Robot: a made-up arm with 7 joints.
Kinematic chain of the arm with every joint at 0, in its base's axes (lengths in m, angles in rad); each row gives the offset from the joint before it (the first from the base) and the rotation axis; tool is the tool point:
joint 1: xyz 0 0 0.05 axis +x
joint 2: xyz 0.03 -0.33 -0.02 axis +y
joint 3: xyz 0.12 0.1 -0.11 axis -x
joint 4: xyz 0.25 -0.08 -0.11 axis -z
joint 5: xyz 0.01 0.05 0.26 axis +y
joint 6: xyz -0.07 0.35 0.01 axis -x
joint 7: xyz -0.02 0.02 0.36 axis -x
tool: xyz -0.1 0 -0.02
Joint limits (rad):
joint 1: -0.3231..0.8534
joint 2: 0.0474..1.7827
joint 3: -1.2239..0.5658
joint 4: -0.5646..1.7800
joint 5: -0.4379..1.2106
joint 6: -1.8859..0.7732
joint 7: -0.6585..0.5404
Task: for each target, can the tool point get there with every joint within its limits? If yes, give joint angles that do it. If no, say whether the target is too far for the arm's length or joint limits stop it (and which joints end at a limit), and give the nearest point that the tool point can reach.
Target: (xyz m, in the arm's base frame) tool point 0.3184 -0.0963 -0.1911
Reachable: yes | joints 0.3463 1.1035 -0.1822 0.7366 -0.0738 -1.2620 -0.2949
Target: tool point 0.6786 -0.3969 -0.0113
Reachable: yes | joints 0.3178 0.6380 -0.7854 -0.1571 0.8788 -0.2121 0.2968
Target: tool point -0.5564 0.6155 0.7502
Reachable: no: joint limits stop it (at a limit: joint 1, joint 2, joint 3, joint 5, joint 6, joint 7) | nearest point -0.2183 0.4435 0.2515 | short by 0.627 m
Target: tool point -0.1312 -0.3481 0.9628
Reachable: no: joint limits stop it (at a limit: joint 1, joint 2, joint 4, joint 6, joint 7) | nearest point 0.0380 -0.3206 0.6402 | short by 0.365 m
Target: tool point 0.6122 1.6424 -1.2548
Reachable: no: too far | nearest point 0.3242 0.7545 -0.7109 | short by 1.080 m
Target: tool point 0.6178 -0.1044 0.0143
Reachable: yes | joints 0.7136 0.6971 -0.1270 -0.1912 0.7576 -0.4795 -0.0349
